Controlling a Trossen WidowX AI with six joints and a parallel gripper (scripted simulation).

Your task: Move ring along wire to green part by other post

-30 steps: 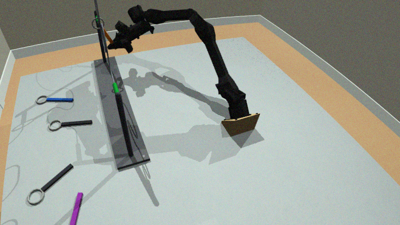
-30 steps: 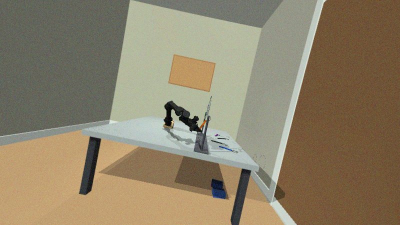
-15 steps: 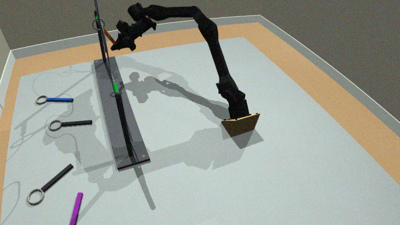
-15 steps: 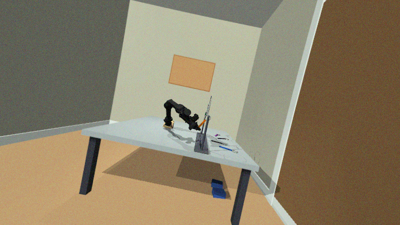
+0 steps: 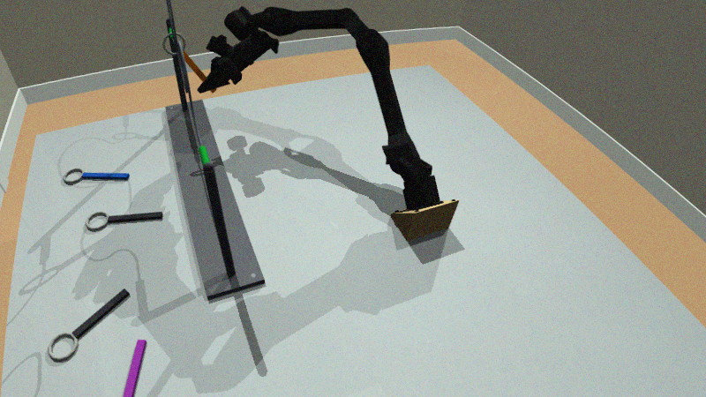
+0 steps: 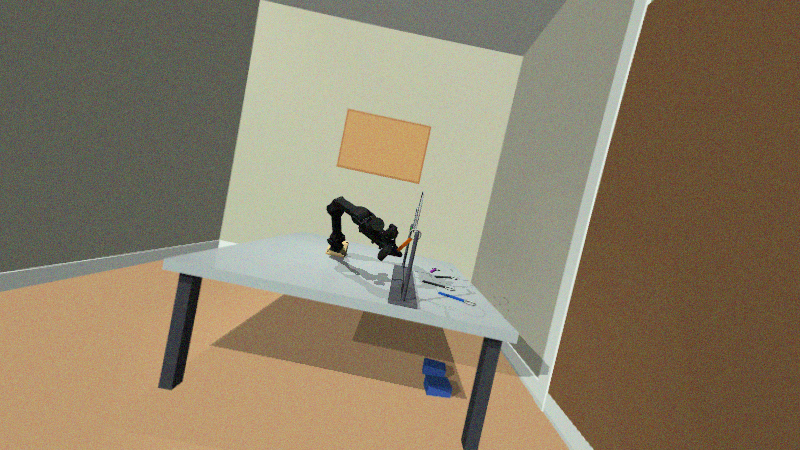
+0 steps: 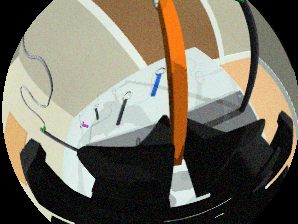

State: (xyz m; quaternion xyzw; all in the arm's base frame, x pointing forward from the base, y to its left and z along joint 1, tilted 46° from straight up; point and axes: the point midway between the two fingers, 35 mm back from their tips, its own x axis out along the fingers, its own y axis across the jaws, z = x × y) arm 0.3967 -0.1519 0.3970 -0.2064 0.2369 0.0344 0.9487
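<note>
My gripper tip is now 8 cm below the ring with orange handle, 3 cm to the left of it and 2 cm short of it. Also, from my gripper tip: blue-handled ring (29 cm ahead, 15 cm below, 8 cm to the left).
</note>
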